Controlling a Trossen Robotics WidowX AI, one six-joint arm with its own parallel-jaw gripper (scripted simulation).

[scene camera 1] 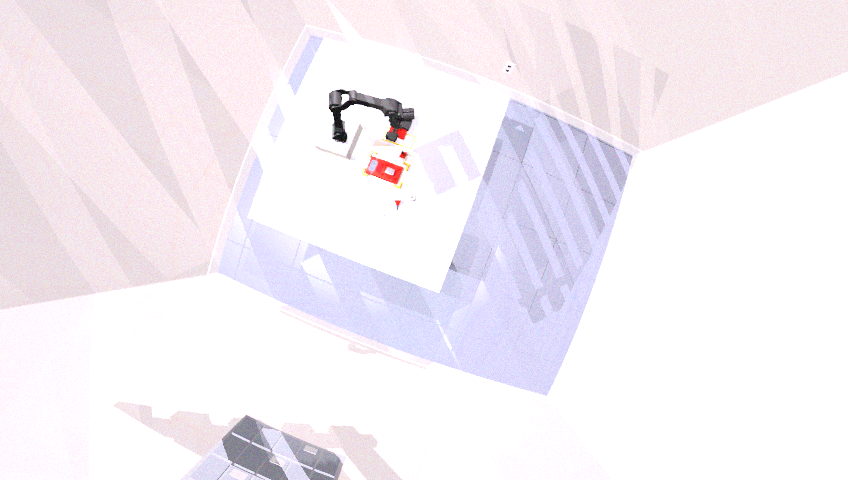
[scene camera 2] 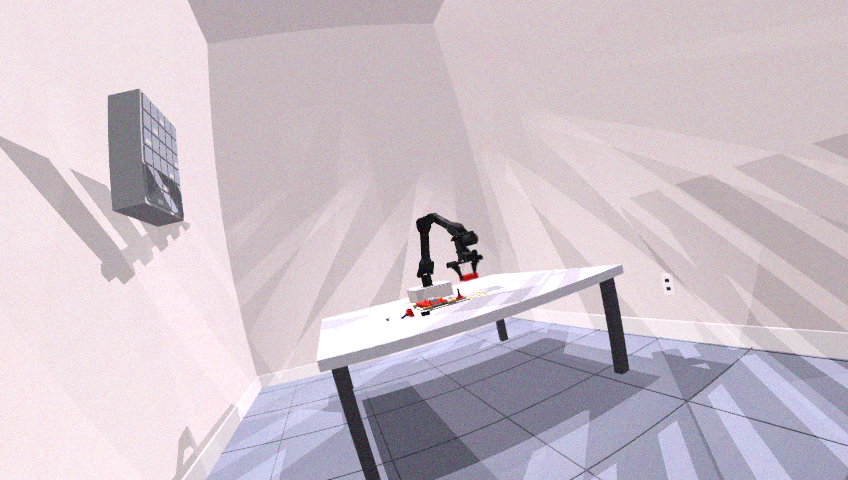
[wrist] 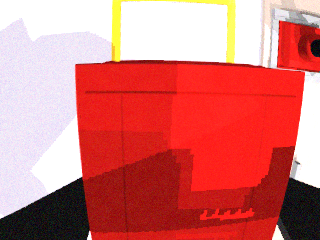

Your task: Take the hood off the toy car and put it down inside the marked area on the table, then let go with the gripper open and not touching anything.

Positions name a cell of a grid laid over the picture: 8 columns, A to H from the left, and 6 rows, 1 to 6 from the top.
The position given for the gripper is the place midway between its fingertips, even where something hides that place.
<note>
The gripper (wrist: E5) holds a red hood (wrist: E4).
</note>
